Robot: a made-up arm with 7 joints. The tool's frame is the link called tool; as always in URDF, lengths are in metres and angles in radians. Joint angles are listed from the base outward.
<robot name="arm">
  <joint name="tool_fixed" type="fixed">
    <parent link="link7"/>
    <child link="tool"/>
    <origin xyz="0 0 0" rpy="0 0 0"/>
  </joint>
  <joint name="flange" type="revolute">
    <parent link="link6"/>
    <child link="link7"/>
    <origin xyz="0 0 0" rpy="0 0 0"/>
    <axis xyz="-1 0 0"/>
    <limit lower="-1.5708" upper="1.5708"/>
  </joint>
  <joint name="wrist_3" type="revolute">
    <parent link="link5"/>
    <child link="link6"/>
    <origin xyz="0 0 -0.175" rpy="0 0 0"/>
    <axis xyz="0 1 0"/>
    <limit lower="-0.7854" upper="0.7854"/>
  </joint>
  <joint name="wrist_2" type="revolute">
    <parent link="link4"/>
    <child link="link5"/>
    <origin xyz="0 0 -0.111" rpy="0 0 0"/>
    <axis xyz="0 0 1"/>
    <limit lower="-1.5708" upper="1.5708"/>
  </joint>
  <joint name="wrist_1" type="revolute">
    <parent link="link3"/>
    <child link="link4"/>
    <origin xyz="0 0 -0.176" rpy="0 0 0"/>
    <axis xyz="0 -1 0"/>
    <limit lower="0" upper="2.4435"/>
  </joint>
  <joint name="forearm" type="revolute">
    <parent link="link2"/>
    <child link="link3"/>
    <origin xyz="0 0 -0.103" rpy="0 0 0"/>
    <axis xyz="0 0 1"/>
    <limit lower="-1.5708" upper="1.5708"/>
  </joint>
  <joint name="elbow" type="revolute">
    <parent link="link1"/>
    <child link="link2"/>
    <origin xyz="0 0.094 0" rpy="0 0 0"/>
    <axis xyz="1 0 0"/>
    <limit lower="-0.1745" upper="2"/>
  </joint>
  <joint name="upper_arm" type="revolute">
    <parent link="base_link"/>
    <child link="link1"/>
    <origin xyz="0 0.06 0" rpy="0 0 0"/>
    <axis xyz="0 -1 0"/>
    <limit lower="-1.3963" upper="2"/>
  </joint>
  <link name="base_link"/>
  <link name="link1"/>
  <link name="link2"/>
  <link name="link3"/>
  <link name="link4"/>
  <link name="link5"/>
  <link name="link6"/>
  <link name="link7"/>
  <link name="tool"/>
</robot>
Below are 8 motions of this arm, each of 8 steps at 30 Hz.
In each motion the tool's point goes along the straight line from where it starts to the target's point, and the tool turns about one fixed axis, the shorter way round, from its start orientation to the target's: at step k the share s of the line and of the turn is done. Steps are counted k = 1, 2, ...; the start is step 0. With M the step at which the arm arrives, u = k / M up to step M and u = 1 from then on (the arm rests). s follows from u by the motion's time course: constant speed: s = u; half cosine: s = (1 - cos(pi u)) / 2; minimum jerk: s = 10 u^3 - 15 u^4 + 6 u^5.
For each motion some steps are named. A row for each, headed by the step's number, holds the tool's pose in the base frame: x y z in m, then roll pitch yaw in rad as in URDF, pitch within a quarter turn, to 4 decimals.
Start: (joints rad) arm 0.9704 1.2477 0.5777 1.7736 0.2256 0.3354 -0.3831
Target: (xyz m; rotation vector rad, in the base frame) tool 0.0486 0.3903 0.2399 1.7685 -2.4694 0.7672
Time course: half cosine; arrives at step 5
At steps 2, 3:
2: 0.0632 0.4048 0.2373 -2.7522 -0.3039 -2.0279
3: 0.0563 0.3980 0.2385 -2.7432 -0.2960 -1.9952

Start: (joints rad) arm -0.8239 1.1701 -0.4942 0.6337 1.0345 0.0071 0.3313
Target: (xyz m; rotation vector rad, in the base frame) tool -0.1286 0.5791 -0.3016 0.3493 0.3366 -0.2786
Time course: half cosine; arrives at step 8
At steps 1, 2, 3, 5, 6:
1: -0.0999 0.5913 -0.2949 0.3469 0.1488 -0.0618
2: -0.1032 0.5899 -0.2957 0.3449 0.1746 -0.0793
3: -0.1080 0.5879 -0.2968 0.3411 0.2131 -0.1059
5: -0.1194 0.5830 -0.2995 0.3277 0.3034 -0.1701
6: -0.1242 0.5810 -0.3006 0.3201 0.3414 -0.1983

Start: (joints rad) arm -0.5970 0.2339 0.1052 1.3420 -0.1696 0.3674 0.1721
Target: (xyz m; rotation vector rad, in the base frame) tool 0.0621 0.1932 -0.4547 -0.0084 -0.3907 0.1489
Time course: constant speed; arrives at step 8
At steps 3, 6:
3: 0.0513 0.2363 -0.4372 0.1240 -0.3588 -0.1343
6: 0.0578 0.2104 -0.4477 0.0270 -0.3820 0.0405

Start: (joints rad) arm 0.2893 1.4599 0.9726 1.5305 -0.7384 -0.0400 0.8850
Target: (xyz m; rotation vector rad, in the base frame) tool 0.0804 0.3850 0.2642 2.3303 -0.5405 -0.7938
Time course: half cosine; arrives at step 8
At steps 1, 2, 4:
1: 0.0959 0.4657 0.2410 1.9420 0.1462 -0.8955
2: 0.0941 0.4566 0.2436 1.9814 0.1810 -0.8725
4: 0.0884 0.4269 0.2521 2.1178 0.2874 -0.7867

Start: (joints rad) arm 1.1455 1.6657 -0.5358 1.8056 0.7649 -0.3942 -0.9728
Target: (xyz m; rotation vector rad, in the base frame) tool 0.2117 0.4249 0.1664 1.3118 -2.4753 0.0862
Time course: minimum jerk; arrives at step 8
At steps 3, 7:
3: 0.2098 0.3916 0.1674 -3.0477 -0.2421 -2.3637
7: 0.2117 0.4242 0.1664 3.0376 -0.3259 -2.1540

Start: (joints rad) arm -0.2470 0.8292 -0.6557 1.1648 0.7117 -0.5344 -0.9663
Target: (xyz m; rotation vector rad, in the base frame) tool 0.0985 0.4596 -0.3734 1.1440 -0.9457 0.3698
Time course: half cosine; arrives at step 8
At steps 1, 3, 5, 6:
1: 0.1080 0.3396 -0.4203 1.1669 -1.0926 -0.4583
3: 0.1053 0.3733 -0.4071 1.2388 -1.0404 -0.4290
5: 0.1015 0.4211 -0.3885 1.3356 -0.9685 -0.3803
6: 0.0999 0.4413 -0.3805 1.3756 -0.9389 -0.3576

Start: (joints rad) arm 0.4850 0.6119 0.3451 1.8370 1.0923 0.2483 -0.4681
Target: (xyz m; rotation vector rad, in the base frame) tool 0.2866 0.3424 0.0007 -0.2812 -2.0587 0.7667
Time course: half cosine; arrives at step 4
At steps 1, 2, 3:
1: 0.2831 0.3467 0.0180 -2.1827 -0.7791 2.5111
2: 0.2845 0.3449 0.0108 -2.1712 -0.7623 2.4897
3: 0.2860 0.3431 0.0037 -2.1604 -0.7454 2.4689

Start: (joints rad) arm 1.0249 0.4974 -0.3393 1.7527 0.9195 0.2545 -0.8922
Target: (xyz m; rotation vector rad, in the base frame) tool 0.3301 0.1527 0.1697 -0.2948 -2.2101 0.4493
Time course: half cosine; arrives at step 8
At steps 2, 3, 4, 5, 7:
2: 0.3442 0.1761 0.1100 -2.3755 -0.8839 2.6361
3: 0.3415 0.1717 0.1214 -2.4047 -0.8628 2.6343
4: 0.3383 0.1664 0.1348 -2.4383 -0.8380 2.6311
5: 0.3352 0.1612 0.1481 -2.4712 -0.8132 2.6267
7: 0.3307 0.1537 0.1670 -2.5165 -0.7784 2.6187

